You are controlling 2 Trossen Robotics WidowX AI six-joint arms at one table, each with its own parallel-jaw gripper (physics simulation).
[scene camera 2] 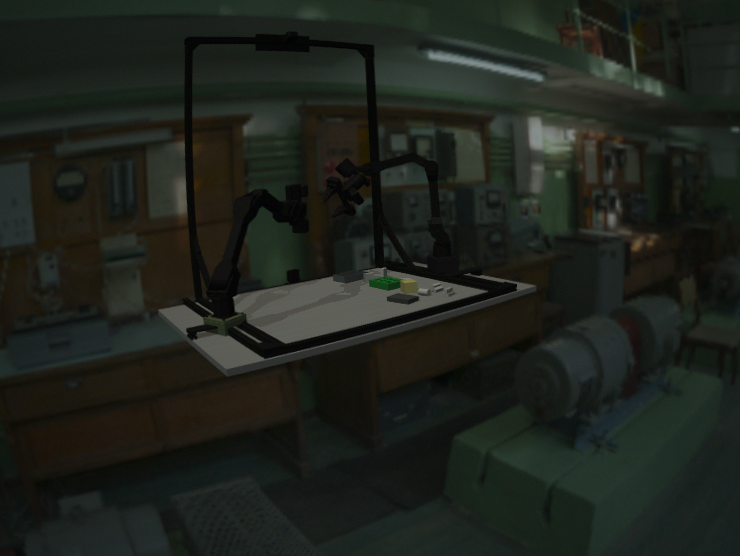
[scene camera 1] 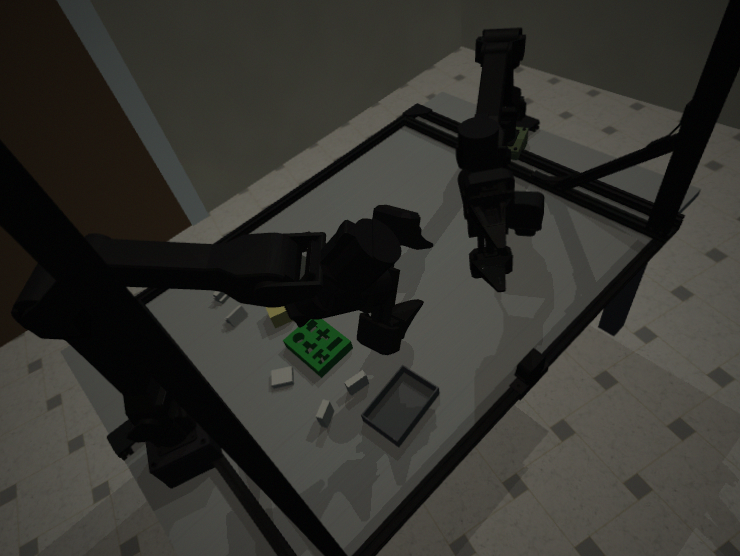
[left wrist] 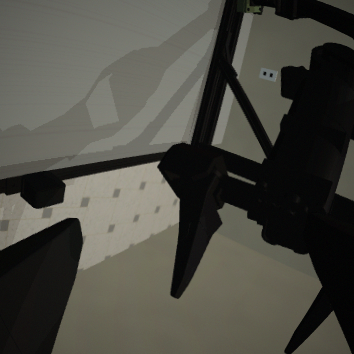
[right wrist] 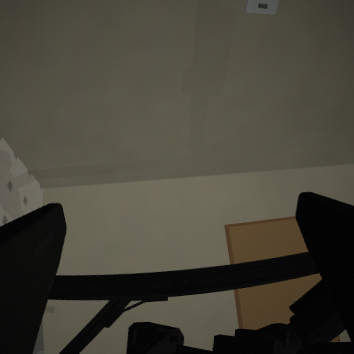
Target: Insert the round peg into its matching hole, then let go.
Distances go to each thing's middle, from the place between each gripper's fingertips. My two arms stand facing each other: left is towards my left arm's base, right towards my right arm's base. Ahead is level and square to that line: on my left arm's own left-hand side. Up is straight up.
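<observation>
My left gripper is 28 cm above the dark tray point(scene camera 1: 395, 411), 1 cm short of it and 9 cm to the right of it. The green board with shaped holes point(scene camera 1: 337, 346) is 28 cm below my left hand, 23 cm ahead of it and 9 cm to the left of it.
From my right hand, I find the dark tray 30 cm below, 10 cm ahead and 14 cm to the left. The green board with shaped holes is also 30 cm below my right hand, and it sits 32 cm ahead of that hand and 14 cm to the left of it.
</observation>
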